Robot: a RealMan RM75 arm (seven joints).
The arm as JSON. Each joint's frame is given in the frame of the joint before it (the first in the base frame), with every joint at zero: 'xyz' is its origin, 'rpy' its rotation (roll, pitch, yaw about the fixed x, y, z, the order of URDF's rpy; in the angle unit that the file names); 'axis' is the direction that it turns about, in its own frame. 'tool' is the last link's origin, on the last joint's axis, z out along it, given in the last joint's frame.
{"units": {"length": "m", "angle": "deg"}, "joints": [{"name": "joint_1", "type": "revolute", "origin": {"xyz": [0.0, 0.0, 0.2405], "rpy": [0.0, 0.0, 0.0]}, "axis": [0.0, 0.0, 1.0]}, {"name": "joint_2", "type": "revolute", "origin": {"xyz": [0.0, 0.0, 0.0], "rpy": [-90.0, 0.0, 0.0]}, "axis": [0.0, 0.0, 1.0]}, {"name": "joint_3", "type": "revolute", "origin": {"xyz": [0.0, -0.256, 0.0], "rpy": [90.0, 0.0, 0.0]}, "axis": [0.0, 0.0, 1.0]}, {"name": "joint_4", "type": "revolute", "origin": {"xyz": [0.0, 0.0, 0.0], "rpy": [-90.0, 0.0, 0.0]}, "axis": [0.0, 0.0, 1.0]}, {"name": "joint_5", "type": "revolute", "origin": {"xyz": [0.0, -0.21, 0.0], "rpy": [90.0, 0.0, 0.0]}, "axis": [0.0, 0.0, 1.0]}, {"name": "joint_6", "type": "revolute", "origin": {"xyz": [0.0, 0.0, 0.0], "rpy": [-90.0, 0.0, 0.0]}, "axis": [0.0, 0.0, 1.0]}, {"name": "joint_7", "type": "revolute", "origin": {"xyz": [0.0, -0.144, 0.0], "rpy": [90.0, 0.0, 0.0]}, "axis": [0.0, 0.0, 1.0]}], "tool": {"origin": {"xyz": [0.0, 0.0, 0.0], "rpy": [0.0, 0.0, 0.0]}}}
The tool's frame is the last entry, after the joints.
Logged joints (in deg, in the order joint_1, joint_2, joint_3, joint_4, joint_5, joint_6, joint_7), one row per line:
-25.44, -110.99, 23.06, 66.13, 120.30, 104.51, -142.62
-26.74, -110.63, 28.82, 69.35, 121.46, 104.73, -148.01
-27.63, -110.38, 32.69, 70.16, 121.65, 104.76, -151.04
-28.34, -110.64, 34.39, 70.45, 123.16, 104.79, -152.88
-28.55, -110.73, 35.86, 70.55, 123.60, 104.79, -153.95
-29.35, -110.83, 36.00, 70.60, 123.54, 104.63, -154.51
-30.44, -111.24, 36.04, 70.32, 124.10, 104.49, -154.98
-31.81, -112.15, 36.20, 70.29, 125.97, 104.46, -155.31
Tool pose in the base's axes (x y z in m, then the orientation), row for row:
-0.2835, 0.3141, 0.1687, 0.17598, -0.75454, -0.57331, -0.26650
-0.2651, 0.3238, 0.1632, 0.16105, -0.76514, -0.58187, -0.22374
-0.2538, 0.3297, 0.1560, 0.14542, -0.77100, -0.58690, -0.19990
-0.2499, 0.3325, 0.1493, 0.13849, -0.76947, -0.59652, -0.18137
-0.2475, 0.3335, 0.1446, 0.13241, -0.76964, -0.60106, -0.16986
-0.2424, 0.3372, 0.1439, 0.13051, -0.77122, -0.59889, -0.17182
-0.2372, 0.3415, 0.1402, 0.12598, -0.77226, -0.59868, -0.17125
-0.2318, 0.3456, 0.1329, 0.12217, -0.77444, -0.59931, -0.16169
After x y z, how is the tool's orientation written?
As a quaternion, w x y z.
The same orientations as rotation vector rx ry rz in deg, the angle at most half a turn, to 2 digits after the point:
-122.43, -93.03, -43.24
-125.18, -95.19, -36.60
-127.24, -96.86, -32.99
-127.48, -98.83, -30.05
-127.95, -99.92, -28.24
-128.35, -99.67, -28.60
-128.86, -99.89, -28.57
-129.50, -100.22, -27.04

